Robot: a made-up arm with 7 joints. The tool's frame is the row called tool.
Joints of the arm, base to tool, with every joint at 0 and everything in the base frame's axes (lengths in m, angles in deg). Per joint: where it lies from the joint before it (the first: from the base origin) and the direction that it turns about. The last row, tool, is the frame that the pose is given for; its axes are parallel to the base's.
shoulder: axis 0 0.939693 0.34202 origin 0.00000 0.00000 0.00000
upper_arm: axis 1 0 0 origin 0.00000 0.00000 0.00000
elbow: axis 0 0 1 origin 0.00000 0.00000 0.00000
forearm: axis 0 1 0 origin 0.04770 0.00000 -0.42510
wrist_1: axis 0 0 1 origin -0.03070 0.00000 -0.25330
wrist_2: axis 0 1 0 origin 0.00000 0.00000 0.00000
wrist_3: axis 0 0 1 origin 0.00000 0.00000 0.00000
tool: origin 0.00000 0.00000 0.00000
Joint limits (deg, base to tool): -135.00..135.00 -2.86..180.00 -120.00..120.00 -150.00..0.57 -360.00..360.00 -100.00..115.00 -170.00..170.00
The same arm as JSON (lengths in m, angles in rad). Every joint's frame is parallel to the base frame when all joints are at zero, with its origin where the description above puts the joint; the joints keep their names.
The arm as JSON. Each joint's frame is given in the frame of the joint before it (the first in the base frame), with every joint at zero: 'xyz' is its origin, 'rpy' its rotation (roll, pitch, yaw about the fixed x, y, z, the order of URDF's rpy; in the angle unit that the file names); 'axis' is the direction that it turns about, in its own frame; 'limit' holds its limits. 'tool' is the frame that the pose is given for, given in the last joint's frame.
{
  "units": {
    "length": "m",
    "angle": "rad"
  },
  "joints": [
    {
      "name": "shoulder",
      "type": "revolute",
      "origin": {
        "xyz": [
          0.0,
          0.0,
          0.0
        ],
        "rpy": [
          0.0,
          0.0,
          0.0
        ]
      },
      "axis": [
        0.0,
        0.9397,
        0.342
      ],
      "limit": {
        "lower": -2.3562,
        "upper": 2.3562
      }
    },
    {
      "name": "upper_arm",
      "type": "revolute",
      "origin": {
        "xyz": [
          0.0,
          0.0,
          0.0
        ],
        "rpy": [
          0.0,
          0.0,
          0.0
        ]
      },
      "axis": "+x",
      "limit": {
        "lower": -0.0499,
        "upper": 3.1416
      }
    },
    {
      "name": "elbow",
      "type": "revolute",
      "origin": {
        "xyz": [
          0.0,
          0.0,
          0.0
        ],
        "rpy": [
          0.0,
          0.0,
          0.0
        ]
      },
      "axis": "+z",
      "limit": {
        "lower": -2.0944,
        "upper": 2.0944
      }
    },
    {
      "name": "forearm",
      "type": "revolute",
      "origin": {
        "xyz": [
          0.0477,
          0.0,
          -0.4251
        ],
        "rpy": [
          0.0,
          0.0,
          0.0
        ]
      },
      "axis": "+y",
      "limit": {
        "lower": -2.618,
        "upper": 0.0099
      }
    },
    {
      "name": "wrist_1",
      "type": "revolute",
      "origin": {
        "xyz": [
          -0.0307,
          0.0,
          -0.2533
        ],
        "rpy": [
          0.0,
          0.0,
          0.0
        ]
      },
      "axis": "+z",
      "limit": {
        "lower": -6.2832,
        "upper": 6.2832
      }
    },
    {
      "name": "wrist_2",
      "type": "revolute",
      "origin": {
        "xyz": [
          0.0,
          0.0,
          0.0
        ],
        "rpy": [
          0.0,
          0.0,
          0.0
        ]
      },
      "axis": "+y",
      "limit": {
        "lower": -1.7453,
        "upper": 2.0071
      }
    },
    {
      "name": "wrist_3",
      "type": "revolute",
      "origin": {
        "xyz": [
          0.0,
          0.0,
          0.0
        ],
        "rpy": [
          0.0,
          0.0,
          0.0
        ]
      },
      "axis": "+z",
      "limit": {
        "lower": -2.9671,
        "upper": 2.9671
      }
    }
  ],
  "tool": {
    "origin": {
      "xyz": [
        0.0,
        0.0,
        0.0
      ],
      "rpy": [
        0.0,
        0.0,
        0.0
      ]
    }
  }
}

